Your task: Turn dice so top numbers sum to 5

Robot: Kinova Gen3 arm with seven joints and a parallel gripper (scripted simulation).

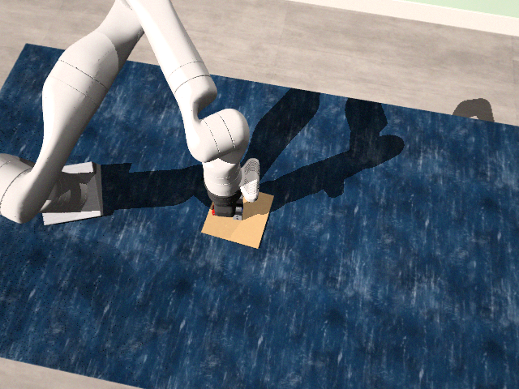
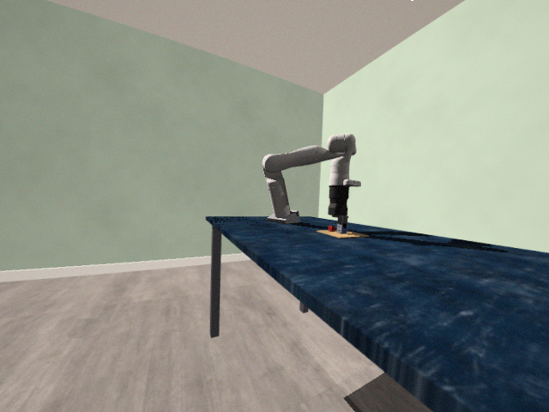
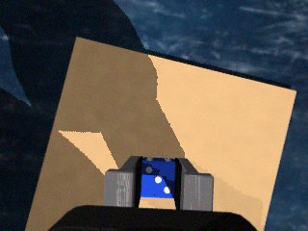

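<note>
The blue die lies 1 cm below my hand. From my hand the other things lie so: red die: 5 cm behind, 1 cm to the right, 1 cm below; tan mat: 2 cm below; yellow die: 10 cm behind, 8 cm to the left, 1 cm below.
</note>
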